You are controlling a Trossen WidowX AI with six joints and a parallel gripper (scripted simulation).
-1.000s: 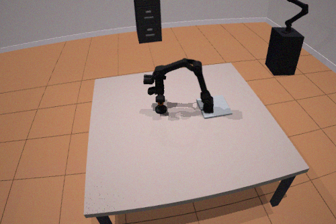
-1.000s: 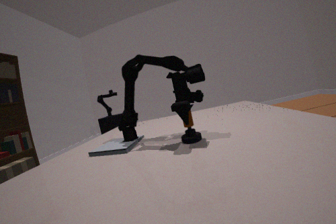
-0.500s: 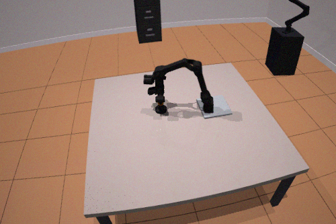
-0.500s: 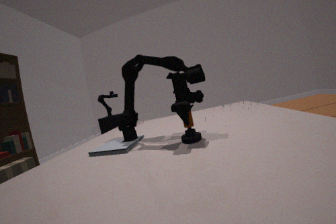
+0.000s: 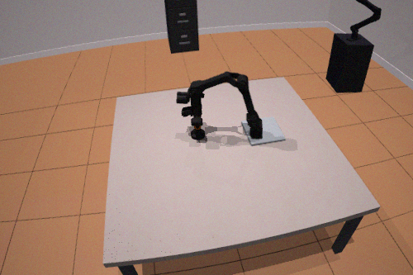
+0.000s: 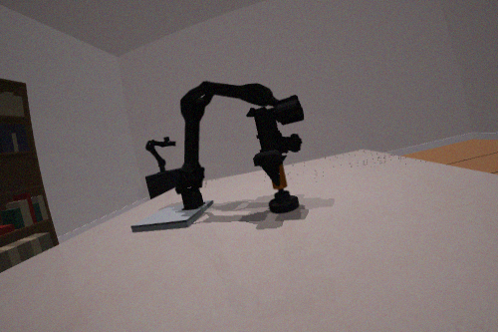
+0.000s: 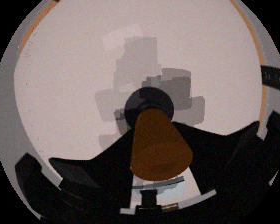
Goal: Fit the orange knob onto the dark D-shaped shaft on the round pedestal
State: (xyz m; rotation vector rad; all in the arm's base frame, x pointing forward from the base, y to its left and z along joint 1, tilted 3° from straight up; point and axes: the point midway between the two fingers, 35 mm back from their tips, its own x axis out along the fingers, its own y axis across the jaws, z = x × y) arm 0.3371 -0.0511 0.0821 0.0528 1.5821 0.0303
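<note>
The orange knob is 2 cm above my gripper tip. From my gripper tip the other things lie so: round pedestal 4 cm below.
</note>
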